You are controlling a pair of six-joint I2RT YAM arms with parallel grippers.
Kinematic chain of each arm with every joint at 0, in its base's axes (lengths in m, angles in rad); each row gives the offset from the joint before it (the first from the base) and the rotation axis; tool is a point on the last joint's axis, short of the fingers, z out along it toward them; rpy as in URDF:
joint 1: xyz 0 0 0.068 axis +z
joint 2: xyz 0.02 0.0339 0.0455 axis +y
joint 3: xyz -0.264 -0.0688 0 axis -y
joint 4: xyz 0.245 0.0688 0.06 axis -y
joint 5: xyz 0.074 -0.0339 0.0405 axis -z
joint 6: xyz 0.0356 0 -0.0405 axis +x
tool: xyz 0 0 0 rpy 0 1.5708 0
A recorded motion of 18 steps. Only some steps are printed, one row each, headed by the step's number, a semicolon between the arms.
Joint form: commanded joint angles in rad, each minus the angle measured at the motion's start. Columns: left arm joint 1, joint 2, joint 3, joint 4, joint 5, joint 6; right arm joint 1, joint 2, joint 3, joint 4, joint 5, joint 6.
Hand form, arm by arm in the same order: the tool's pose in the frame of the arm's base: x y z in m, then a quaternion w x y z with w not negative. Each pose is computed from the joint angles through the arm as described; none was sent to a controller.
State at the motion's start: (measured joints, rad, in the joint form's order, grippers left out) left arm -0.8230 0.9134 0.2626 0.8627 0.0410 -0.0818; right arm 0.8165 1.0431 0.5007 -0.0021 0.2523 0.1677
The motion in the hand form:
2: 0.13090 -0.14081 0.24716 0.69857 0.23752 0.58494 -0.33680; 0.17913 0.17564 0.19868 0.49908 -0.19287 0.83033 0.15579
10: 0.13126 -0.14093 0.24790 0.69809 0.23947 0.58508 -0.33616; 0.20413 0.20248 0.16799 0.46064 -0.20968 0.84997 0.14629
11: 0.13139 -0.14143 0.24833 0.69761 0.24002 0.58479 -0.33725; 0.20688 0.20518 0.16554 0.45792 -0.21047 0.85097 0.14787
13: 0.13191 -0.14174 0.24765 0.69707 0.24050 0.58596 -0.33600; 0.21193 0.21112 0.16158 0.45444 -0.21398 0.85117 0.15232
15: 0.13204 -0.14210 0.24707 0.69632 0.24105 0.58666 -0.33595; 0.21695 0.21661 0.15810 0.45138 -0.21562 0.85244 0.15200
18: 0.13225 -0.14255 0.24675 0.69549 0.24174 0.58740 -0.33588; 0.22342 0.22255 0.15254 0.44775 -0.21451 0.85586 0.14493
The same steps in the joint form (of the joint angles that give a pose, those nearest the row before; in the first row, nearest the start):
2: 0.0040 -0.0458 0.0002 -0.0536 -0.0253 0.0150; -0.0060 0.1745 0.0176 0.2147 -0.0037 0.0361
10: 0.0057 -0.0464 0.0042 -0.0604 -0.0214 0.0175; -0.0083 0.4236 0.0952 0.2955 -0.0340 0.0381
11: 0.0047 -0.0442 0.0065 -0.0604 -0.0200 0.0166; -0.0095 0.4464 0.1051 0.3043 -0.0402 0.0397
13: 0.0055 -0.0396 0.0064 -0.0590 -0.0203 0.0179; -0.0095 0.4888 0.1260 0.3233 -0.0532 0.0394
15: 0.0047 -0.0364 0.0059 -0.0575 -0.0203 0.0180; -0.0093 0.5277 0.1493 0.3322 -0.0563 0.0392
18: 0.0040 -0.0332 0.0065 -0.0574 -0.0201 0.0182; -0.0101 0.5770 0.1781 0.3381 -0.0471 0.0398

